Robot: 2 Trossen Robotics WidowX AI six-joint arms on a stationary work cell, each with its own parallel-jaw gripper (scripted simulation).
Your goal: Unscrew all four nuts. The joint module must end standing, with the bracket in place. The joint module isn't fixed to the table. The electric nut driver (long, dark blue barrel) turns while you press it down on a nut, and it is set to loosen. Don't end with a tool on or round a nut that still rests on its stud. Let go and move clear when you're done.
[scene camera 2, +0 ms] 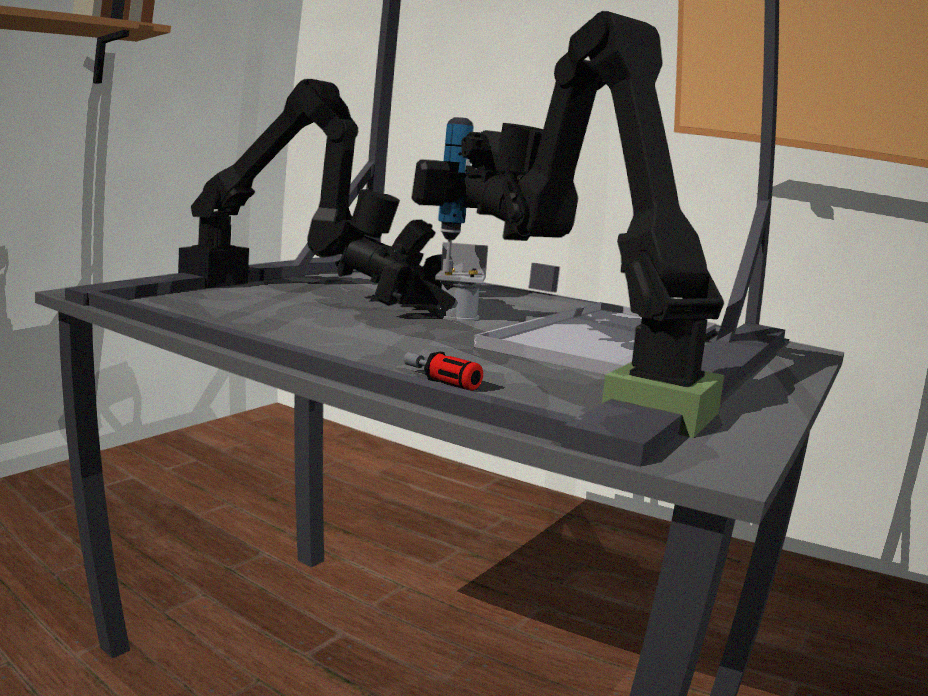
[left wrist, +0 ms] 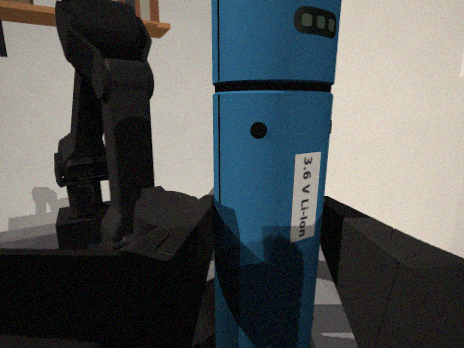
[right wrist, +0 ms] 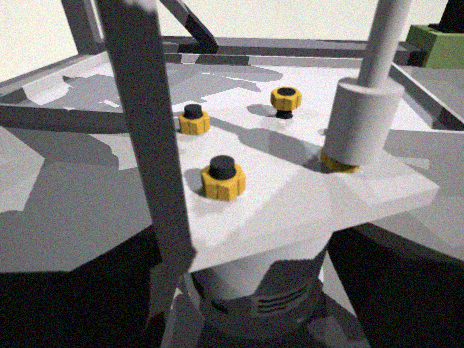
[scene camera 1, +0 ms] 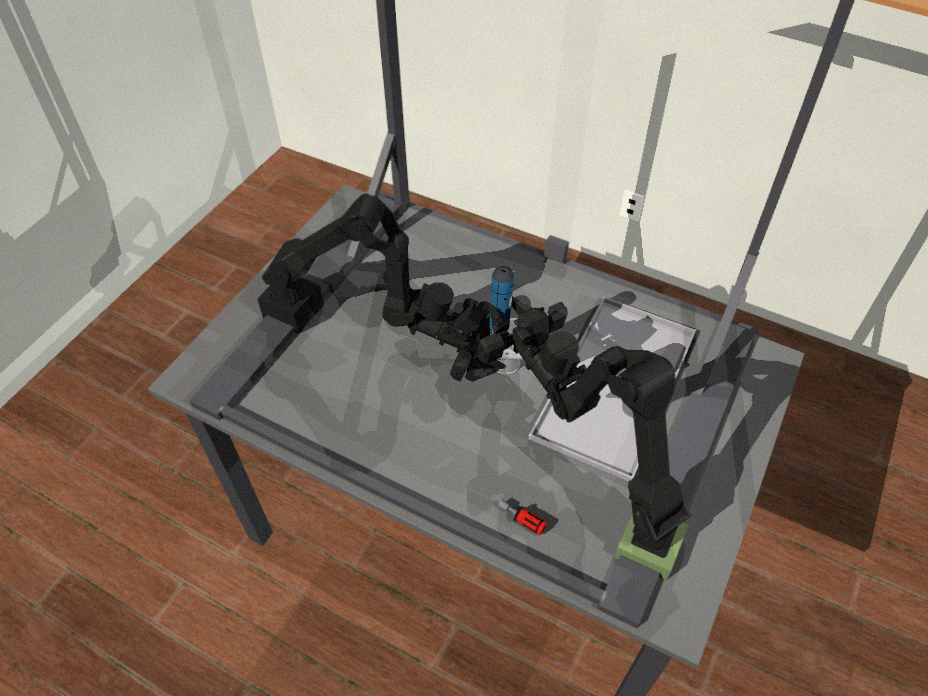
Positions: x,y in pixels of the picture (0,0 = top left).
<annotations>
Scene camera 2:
my left gripper: 453,174
my right gripper: 462,299
blue electric nut driver: 451,215
</annotations>
